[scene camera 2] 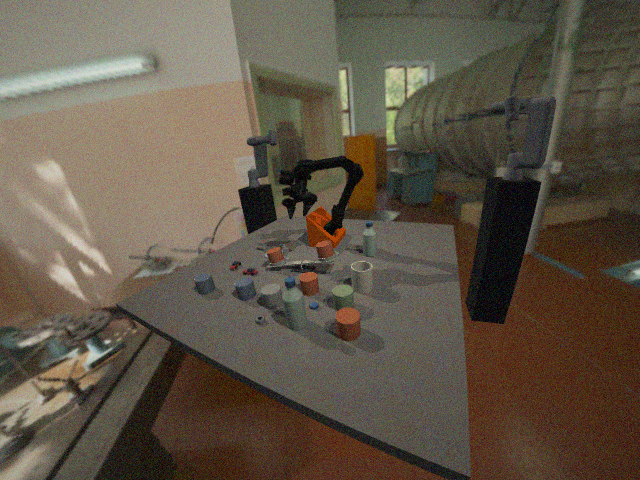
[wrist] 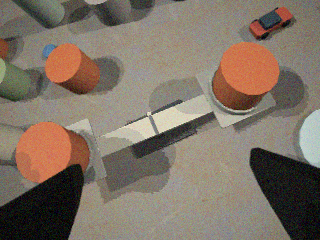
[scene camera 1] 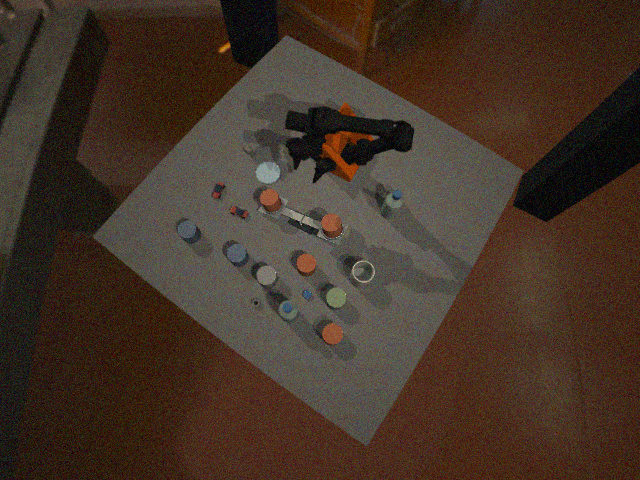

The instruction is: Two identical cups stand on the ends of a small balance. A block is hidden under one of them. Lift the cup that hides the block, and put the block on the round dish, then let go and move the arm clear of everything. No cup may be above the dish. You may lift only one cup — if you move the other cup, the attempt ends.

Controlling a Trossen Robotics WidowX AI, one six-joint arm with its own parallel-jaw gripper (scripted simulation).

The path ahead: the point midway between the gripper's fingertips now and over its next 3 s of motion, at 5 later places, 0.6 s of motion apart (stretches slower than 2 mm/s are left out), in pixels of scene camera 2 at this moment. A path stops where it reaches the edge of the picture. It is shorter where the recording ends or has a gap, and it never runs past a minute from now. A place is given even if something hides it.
The gripper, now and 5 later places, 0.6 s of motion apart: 297,217; 285,226; 274,240; 273,246; 274,251; 275,257
